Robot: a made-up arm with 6 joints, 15 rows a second.
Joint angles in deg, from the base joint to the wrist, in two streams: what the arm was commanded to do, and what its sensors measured. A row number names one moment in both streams.
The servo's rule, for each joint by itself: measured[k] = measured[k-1] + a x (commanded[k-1-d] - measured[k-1]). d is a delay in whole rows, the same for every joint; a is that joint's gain. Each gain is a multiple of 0.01, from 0.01 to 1. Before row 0 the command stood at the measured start. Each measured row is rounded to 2 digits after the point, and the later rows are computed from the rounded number. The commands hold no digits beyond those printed.
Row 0, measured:
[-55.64 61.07 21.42 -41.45 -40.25 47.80]
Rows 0 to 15, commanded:
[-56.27 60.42 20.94 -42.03 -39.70 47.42]
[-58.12 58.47 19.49 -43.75 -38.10 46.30]
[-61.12 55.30 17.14 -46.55 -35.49 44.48]
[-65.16 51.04 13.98 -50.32 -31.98 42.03]
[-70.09 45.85 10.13 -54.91 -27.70 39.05]
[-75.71 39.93 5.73 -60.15 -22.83 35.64]
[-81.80 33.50 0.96 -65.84 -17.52 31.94]
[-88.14 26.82 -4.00 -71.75 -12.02 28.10]
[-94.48 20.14 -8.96 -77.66 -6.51 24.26]
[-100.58 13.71 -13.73 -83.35 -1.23 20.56]
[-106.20 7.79 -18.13 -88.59 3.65 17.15]
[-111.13 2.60 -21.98 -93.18 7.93 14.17]
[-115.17 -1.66 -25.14 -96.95 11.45 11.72]
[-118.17 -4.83 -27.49 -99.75 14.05 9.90]
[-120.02 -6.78 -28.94 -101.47 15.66 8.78]
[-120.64 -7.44 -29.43 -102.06 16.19 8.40]
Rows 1 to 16, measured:
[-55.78 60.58 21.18 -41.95 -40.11 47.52]
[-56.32 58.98 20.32 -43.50 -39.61 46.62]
[-57.42 56.18 18.70 -46.12 -38.58 45.04]
[-59.20 52.27 16.29 -49.73 -36.93 42.81]
[-61.70 47.39 13.15 -54.18 -34.62 40.03]
[-64.92 41.72 9.37 -59.31 -31.67 36.78]
[-68.80 35.47 5.08 -64.93 -28.13 33.20]
[-73.25 28.90 0.45 -70.80 -24.10 29.43]
[-78.13 22.24 -4.35 -76.70 -19.70 25.60]
[-83.29 15.76 -9.13 -82.42 -15.08 21.87]
[-88.56 9.70 -13.72 -87.73 -10.40 18.38]
[-93.75 4.30 -17.93 -92.42 -5.82 15.26]
[-98.68 -0.23 -21.61 -96.32 -1.50 12.64]
[-103.16 -3.73 -24.61 -99.27 2.39 10.61]
[-107.04 -6.05 -26.82 -101.16 5.71 9.26]
[-110.17 -7.11 -28.15 -101.93 8.33 8.62]
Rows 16 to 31, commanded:
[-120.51 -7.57 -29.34 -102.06 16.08 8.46]
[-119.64 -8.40 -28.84 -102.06 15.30 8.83]
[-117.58 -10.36 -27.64 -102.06 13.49 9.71]
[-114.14 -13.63 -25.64 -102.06 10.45 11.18]
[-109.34 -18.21 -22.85 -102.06 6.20 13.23]
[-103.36 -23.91 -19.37 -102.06 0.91 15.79]
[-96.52 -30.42 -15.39 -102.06 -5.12 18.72]
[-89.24 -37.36 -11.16 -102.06 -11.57 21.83]
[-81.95 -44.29 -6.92 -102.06 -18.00 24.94]
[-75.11 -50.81 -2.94 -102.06 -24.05 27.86]
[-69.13 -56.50 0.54 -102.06 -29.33 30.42]
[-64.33 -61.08 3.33 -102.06 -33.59 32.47]
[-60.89 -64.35 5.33 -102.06 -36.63 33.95]
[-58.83 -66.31 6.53 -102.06 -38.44 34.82]
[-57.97 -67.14 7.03 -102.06 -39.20 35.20]
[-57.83 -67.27 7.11 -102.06 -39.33 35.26]
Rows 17 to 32, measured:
[-112.55 -7.46 -28.76 -102.04 10.27 8.50]
[-114.18 -8.17 -28.80 -102.06 11.53 8.74]
[-114.96 -9.83 -28.21 -102.06 12.02 9.46]
[-114.77 -12.72 -26.90 -102.06 11.63 10.73]
[-113.52 -16.89 -24.83 -102.06 10.27 12.58]
[-111.18 -22.23 -22.05 -102.06 7.93 14.96]
[-107.81 -28.45 -18.65 -102.06 4.67 17.74]
[-103.54 -35.22 -14.83 -102.06 0.61 20.77]
[-98.57 -42.11 -10.80 -102.06 -4.04 23.86]
[-93.17 -48.72 -6.79 -102.06 -9.04 26.82]
[-87.64 -54.63 -3.05 -102.06 -14.11 29.48]
[-82.28 -59.53 0.20 -102.06 -18.98 31.69]
[-77.36 -63.19 2.82 -102.06 -23.39 33.36]
[-73.10 -65.56 4.71 -102.06 -27.15 34.44]
[-69.62 -66.76 5.89 -102.06 -30.16 35.00]
[-66.91 -67.15 6.51 -102.06 -32.45 35.19]

